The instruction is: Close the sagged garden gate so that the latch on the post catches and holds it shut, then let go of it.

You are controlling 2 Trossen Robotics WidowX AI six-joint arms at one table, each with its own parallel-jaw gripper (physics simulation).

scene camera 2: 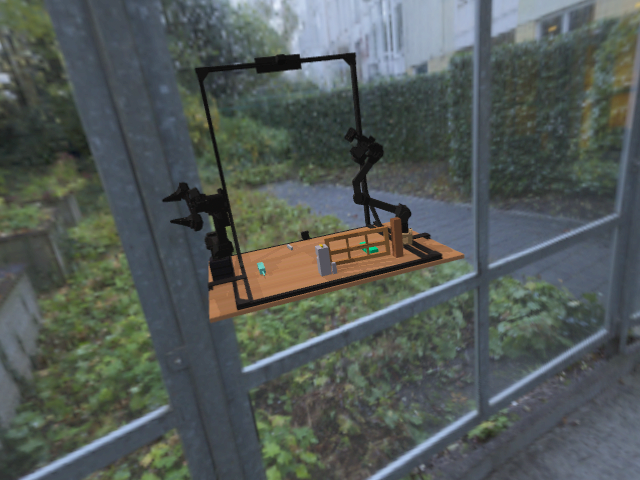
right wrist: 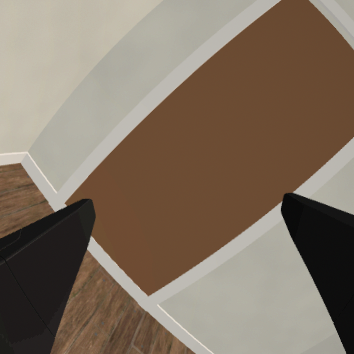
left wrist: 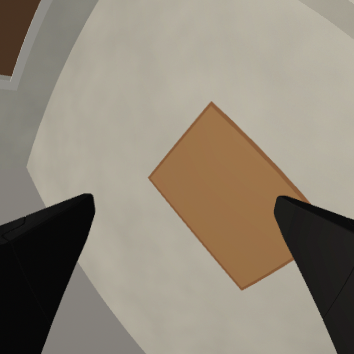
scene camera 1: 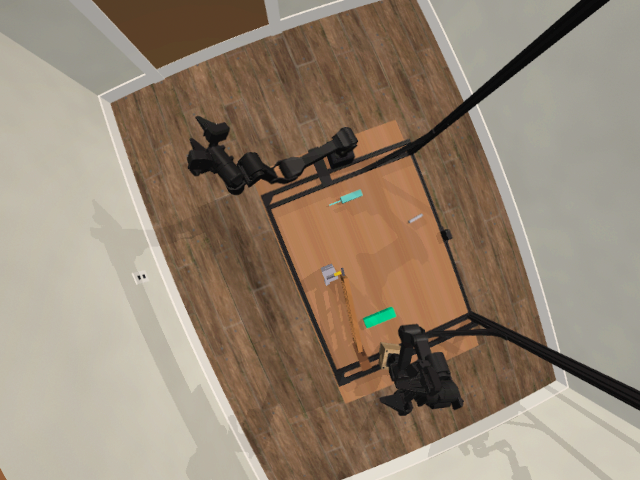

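Pixels of known places: left gripper, fingertip midpoint: [scene camera 2: 360,140] [left wrist: 186,204] [scene camera 1: 387,393]; right gripper, fingertip midpoint: [scene camera 2: 166,211] [right wrist: 189,205] [scene camera 1: 193,128]; left arm's base at its link origin: [scene camera 2: 402,231] [scene camera 1: 393,360]; right arm's base at its link origin: [scene camera 2: 219,258] [scene camera 1: 340,149].
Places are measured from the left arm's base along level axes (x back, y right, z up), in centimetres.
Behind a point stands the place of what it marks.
Observation:
The orange-brown slatted gate [scene camera 1: 351,315] @(y -25.1, x -21.1, z 8.6 cm) [scene camera 2: 348,249] @(y -26.9, x -25.1, z 0.7 cm) stands upright from the brown hinge post [scene camera 1: 364,360] @(y -17.1, x -3.8, z 11.7 cm) [scene camera 2: 396,237] @(y -18.7, x -1.9, z 3.1 cm) toward the grey latch post [scene camera 1: 327,273] @(y -37.6, x -36.6, z 6.2 cm) [scene camera 2: 323,259] @(y -39.1, x -35.0, z 0.7 cm). Its free end is beside that post, at the yellow latch piece [scene camera 1: 338,273] @(y -33.0, x -37.2, z 5.8 cm) [scene camera 2: 321,246] @(y -34.4, x -36.5, z 5.6 cm). Whether the latch has caught is too small to tell. My left gripper [left wrist: 186,204] @(y -21.3, x -14.7, z 51.9 cm) is open and empty, away from the gate. My right gripper [scene camera 1: 195,129] @(y -85.6, x -76.7, z 39.9 cm) [scene camera 2: 168,210] @(y -85.6, x -76.7, z 39.9 cm) [right wrist: 189,205] @(y -85.6, x -76.7, z 39.9 cm) is open and empty, beyond the table edge and far from the gate. The gate does not show in either wrist view.
A green block [scene camera 1: 379,317] @(y -9.1, x -18.2, z -4.4 cm) [scene camera 2: 370,250] @(y -15.2, x -16.0, z -4.7 cm) lies beside the gate. A teal-handled tool [scene camera 1: 351,196] @(y -31.4, x -71.8, z -4.9 cm) [scene camera 2: 261,268] @(y -35.3, x -69.9, z -4.8 cm) and a small grey rod [scene camera 1: 415,218] @(y 0.8, x -67.0, z -5.9 cm) [scene camera 2: 290,247] @(y -0.8, x -66.0, z -6.4 cm) lie on the table. A pale wooden piece [scene camera 1: 388,355] @(y -3.0, x -2.2, z 0.2 cm) is near the left arm's base. Black frame bars edge the table.

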